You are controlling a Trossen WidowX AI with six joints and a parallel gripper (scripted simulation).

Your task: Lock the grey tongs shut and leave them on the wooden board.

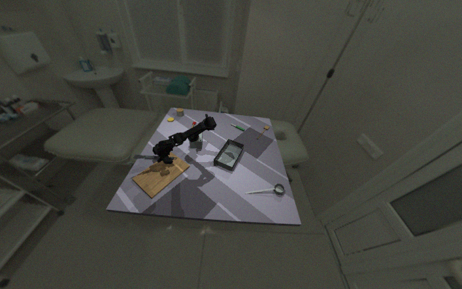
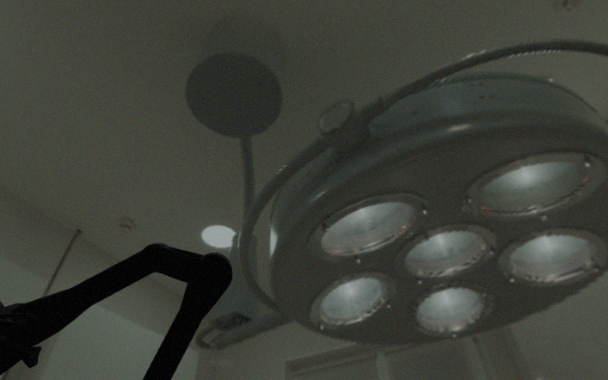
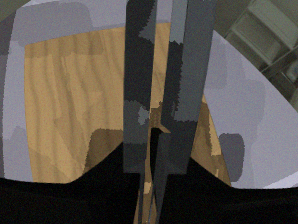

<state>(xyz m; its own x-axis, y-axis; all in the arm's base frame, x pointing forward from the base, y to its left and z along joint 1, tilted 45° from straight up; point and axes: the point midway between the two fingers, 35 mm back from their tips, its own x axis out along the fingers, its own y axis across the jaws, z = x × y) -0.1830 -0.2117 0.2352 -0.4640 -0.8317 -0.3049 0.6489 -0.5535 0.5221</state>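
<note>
The wooden board lies 1 cm ahead of my gripper tip and 12 cm below it. Round my gripper tip: dark spatula 27 cm ahead, 73 cm to the left, 13 cm below; then roasting tin 53 cm ahead, 25 cm to the left, 10 cm below.
</note>
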